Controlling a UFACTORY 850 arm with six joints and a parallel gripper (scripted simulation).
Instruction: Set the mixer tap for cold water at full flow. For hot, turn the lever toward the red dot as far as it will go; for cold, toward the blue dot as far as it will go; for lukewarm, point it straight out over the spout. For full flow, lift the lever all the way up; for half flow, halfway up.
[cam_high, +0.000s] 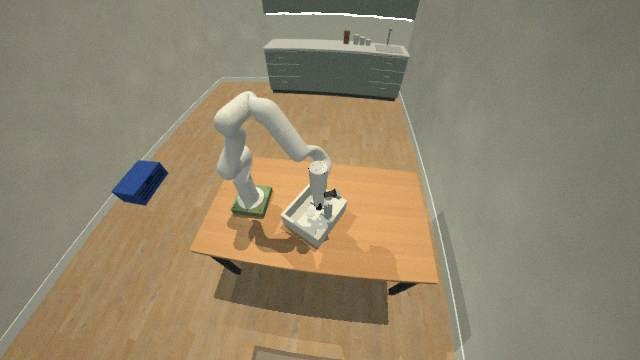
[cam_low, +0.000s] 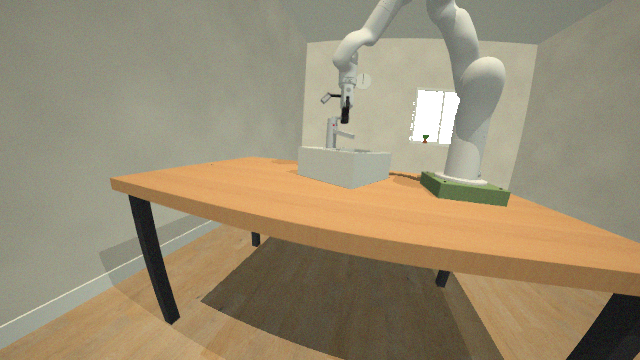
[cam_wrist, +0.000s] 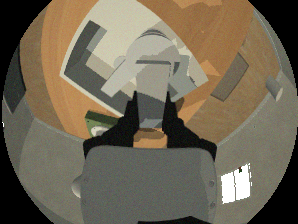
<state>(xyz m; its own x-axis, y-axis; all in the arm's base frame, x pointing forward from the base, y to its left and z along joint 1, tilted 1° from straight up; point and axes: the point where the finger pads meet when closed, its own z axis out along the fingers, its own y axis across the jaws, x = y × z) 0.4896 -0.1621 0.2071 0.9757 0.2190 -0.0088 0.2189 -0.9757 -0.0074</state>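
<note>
Right now the grey lever is 2 cm ahead of my hand. The rest, counted from my hand: white basin: 4 cm behind, 8 cm to the left, 23 cm below.
</note>
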